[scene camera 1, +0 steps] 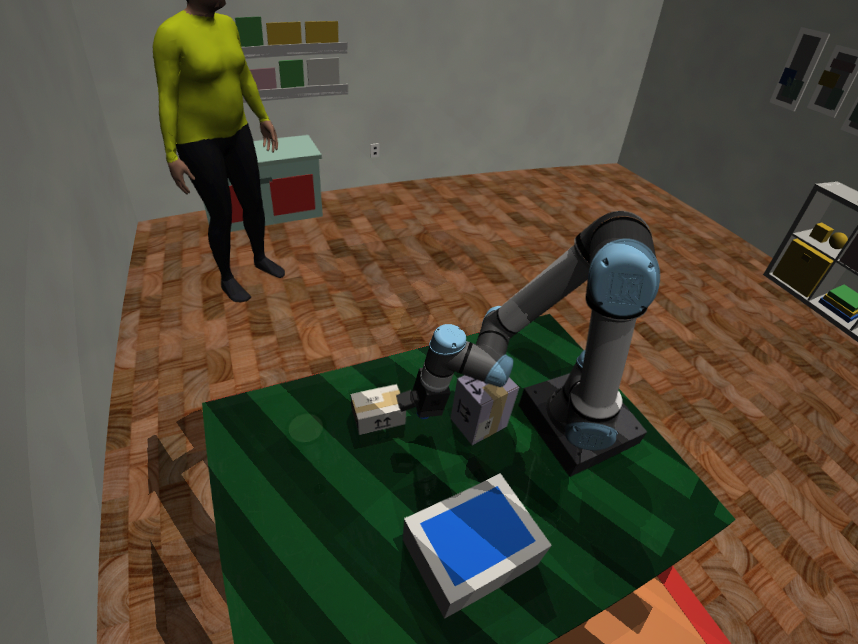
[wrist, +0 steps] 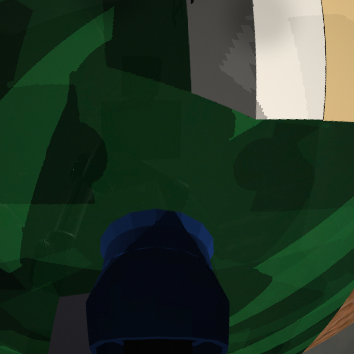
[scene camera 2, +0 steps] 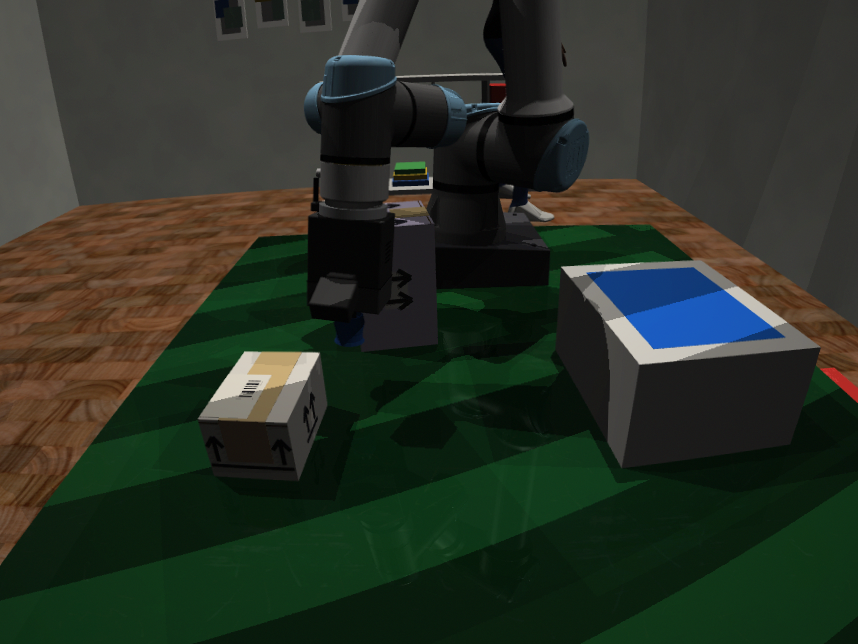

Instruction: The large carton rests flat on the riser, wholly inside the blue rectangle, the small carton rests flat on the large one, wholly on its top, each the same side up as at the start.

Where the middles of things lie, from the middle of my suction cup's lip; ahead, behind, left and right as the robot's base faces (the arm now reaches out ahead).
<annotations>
I see the small carton [scene camera 2: 261, 423] 11 cm ahead of my suction cup, 6 cm to the right of it and 4 cm below it. Round my suction cup: riser with blue rectangle [scene camera 2: 674, 361] 37 cm to the left, 2 cm below, 2 cm behind; then large carton [scene camera 2: 409, 319] 16 cm behind, 2 cm to the left, 1 cm above.
</annotations>
